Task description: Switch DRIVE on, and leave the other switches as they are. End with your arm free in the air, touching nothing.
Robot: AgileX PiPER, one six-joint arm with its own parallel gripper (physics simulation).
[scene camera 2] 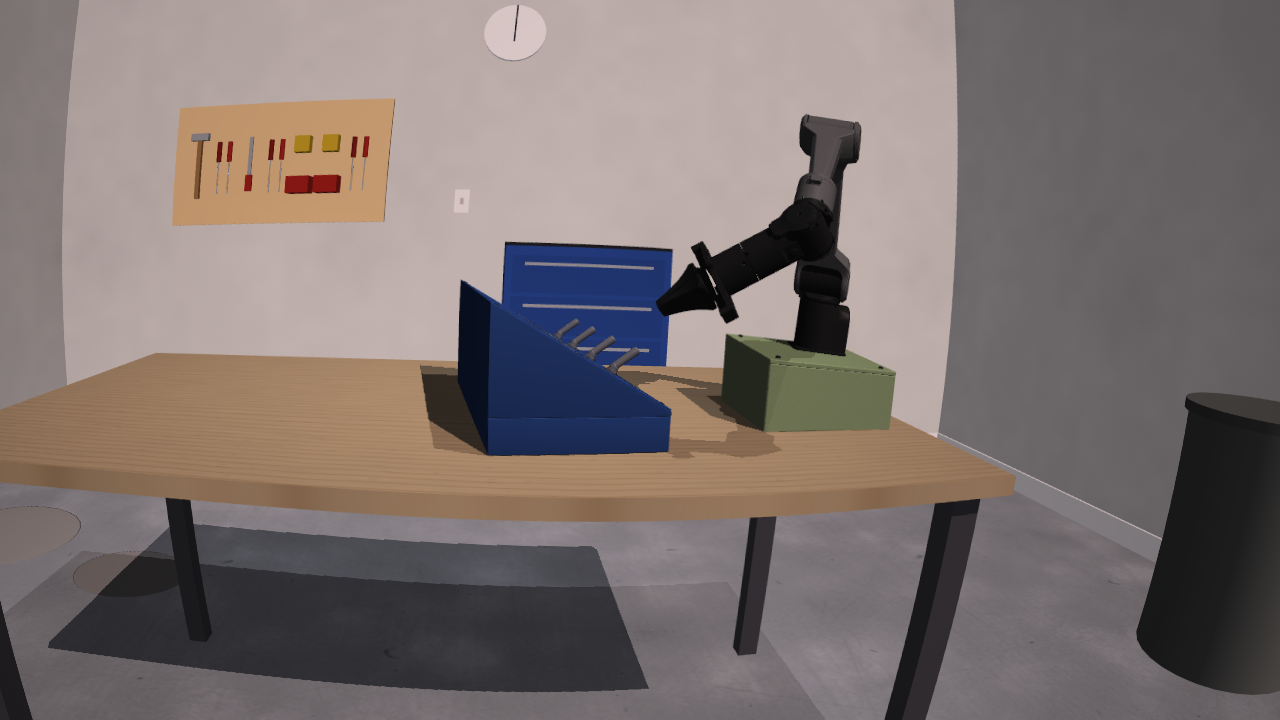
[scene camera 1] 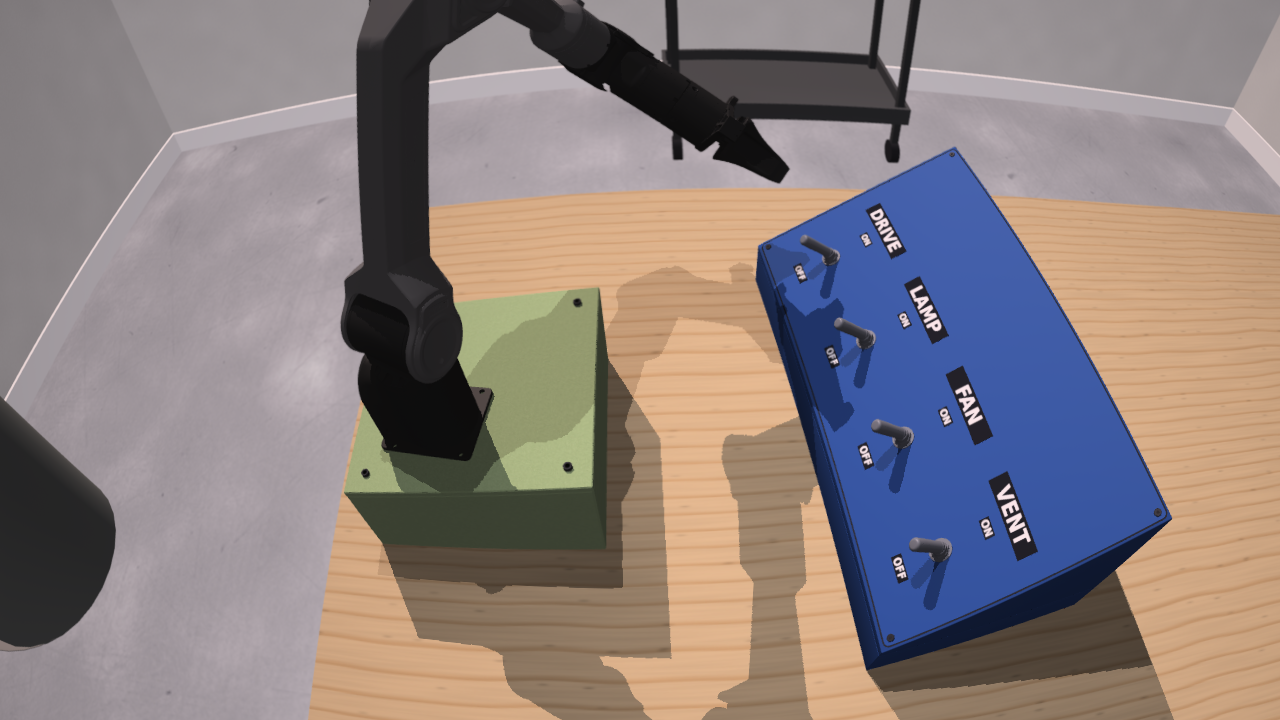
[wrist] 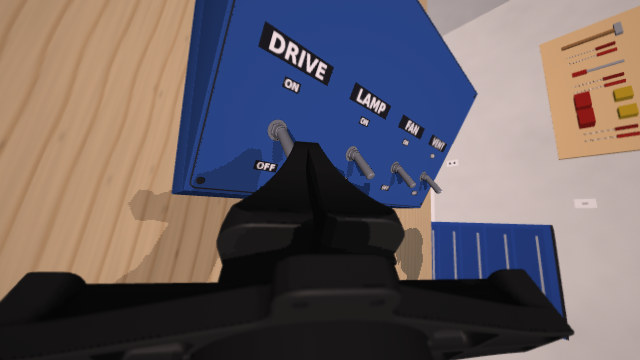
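The blue switch box (scene camera 1: 1029, 313) (scene camera 2: 563, 385) (wrist: 350, 40) has a sloping face with toggle levers. The DRIVE lever (scene camera 1: 819, 248) (scene camera 2: 623, 360) (wrist: 284, 136) leans toward its OFF label. The LAMP lever (scene camera 1: 854, 331) (wrist: 362, 162), FAN lever (scene camera 1: 892, 433) (wrist: 402, 174) and VENT lever (scene camera 1: 930, 548) (wrist: 430, 182) also lean toward OFF. My gripper (scene camera 1: 783, 174) (scene camera 2: 660, 307) (wrist: 305, 157) is shut and empty. It is in the air above the box's low, OFF side near DRIVE, apart from the levers. In the wrist view its fingertips hide the DRIVE lever's end.
The arm stands on a green base block (scene camera 1: 537, 358) (scene camera 2: 827, 398) on the wooden table (scene camera 1: 698, 376) (scene camera 2: 313, 402). A dark cart (scene camera 1: 787, 111) stands beyond the table. A blue drawer cabinet (scene camera 2: 586, 286) (wrist: 495, 250) and a tool board (scene camera 2: 283, 205) (wrist: 565, 100) are in the background.
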